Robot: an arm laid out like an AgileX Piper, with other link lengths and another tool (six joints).
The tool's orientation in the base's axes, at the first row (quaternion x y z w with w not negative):
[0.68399, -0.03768, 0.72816, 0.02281]
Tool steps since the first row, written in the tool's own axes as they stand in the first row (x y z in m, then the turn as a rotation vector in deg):
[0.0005, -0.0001, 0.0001, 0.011, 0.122, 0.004]
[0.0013, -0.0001, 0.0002, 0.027, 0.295, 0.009]
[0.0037, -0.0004, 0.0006, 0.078, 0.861, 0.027]
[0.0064, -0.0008, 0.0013, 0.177, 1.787, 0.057]
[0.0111, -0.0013, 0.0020, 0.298, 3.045, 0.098]
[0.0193, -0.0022, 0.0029, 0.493, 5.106, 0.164]
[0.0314, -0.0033, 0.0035, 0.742, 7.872, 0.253]
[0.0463, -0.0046, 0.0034, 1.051, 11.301, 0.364]
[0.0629, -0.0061, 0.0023, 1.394, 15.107, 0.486]
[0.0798, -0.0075, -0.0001, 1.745, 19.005, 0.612]
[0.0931, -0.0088, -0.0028, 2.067, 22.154, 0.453]
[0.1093, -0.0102, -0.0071, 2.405, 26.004, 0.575]
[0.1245, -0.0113, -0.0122, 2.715, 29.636, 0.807]
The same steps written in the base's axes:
[0.0001, 0.0001, 0.0005, -0.007, -0.122, 0.008]
[0.0001, 0.0001, 0.0013, -0.018, -0.295, 0.021]
[0.0004, 0.0003, 0.0037, -0.051, -0.861, 0.059]
[0.0010, 0.0006, 0.0065, -0.106, -1.788, 0.138]
[0.0014, 0.0009, 0.0112, -0.180, -3.047, 0.231]
[0.0018, 0.0016, 0.0195, -0.301, -5.109, 0.381]
[0.0018, 0.0024, 0.0316, -0.463, -7.877, 0.570]
[0.0008, 0.0034, 0.0465, -0.662, -11.308, 0.804]
[-0.0012, 0.0047, 0.0630, -0.885, -15.116, 1.063]
[-0.0045, 0.0060, 0.0798, -1.113, -19.016, 1.329]
[-0.0079, 0.0073, 0.0929, -1.558, -22.145, 1.566]
[-0.0131, 0.0088, 0.1089, -1.785, -25.997, 1.820]
[-0.0191, 0.0100, 0.1237, -1.881, -29.640, 2.057]

